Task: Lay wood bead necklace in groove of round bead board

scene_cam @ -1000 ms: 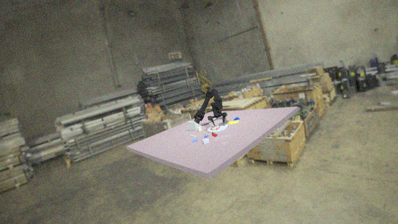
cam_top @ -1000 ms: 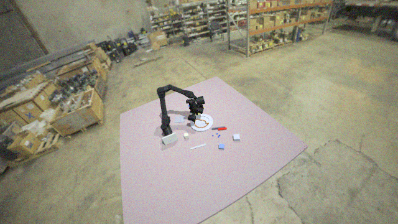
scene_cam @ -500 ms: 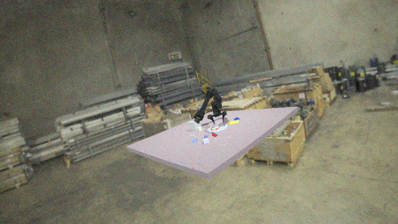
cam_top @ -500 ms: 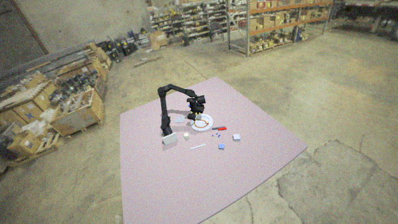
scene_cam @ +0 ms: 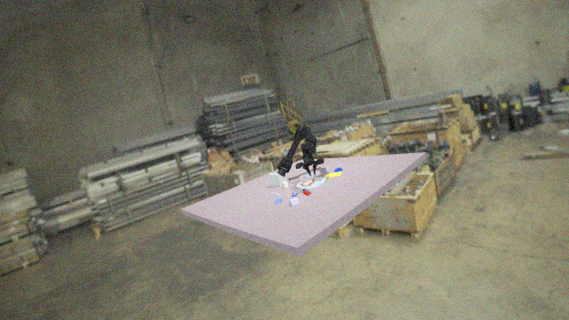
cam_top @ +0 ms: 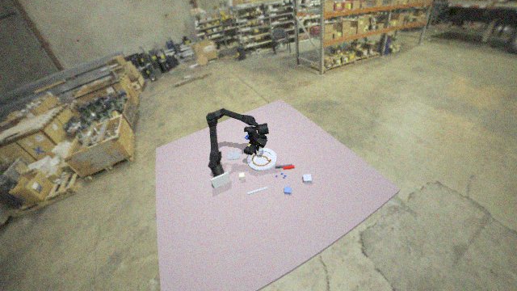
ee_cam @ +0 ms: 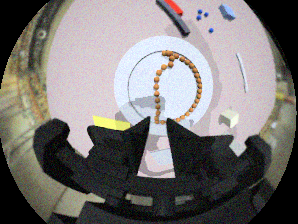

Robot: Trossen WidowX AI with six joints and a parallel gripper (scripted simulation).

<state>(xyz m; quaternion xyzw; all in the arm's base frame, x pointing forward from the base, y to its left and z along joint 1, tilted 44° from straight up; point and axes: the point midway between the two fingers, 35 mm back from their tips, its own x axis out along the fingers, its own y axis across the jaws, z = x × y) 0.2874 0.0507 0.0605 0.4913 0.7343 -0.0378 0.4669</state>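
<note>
The yellow sheet is 140 mm to the left of my gripper tip, 40 mm below it and 40 mm ahead of it. The rest, counted from my gripper tip: cream cube 150 mm behind, 130 mm to the right, 30 mm below; red-handled tool 180 mm to the right, 130 mm ahead, 40 mm below; grey plate 160 mm behind, 100 mm to the left, 40 mm below.
</note>
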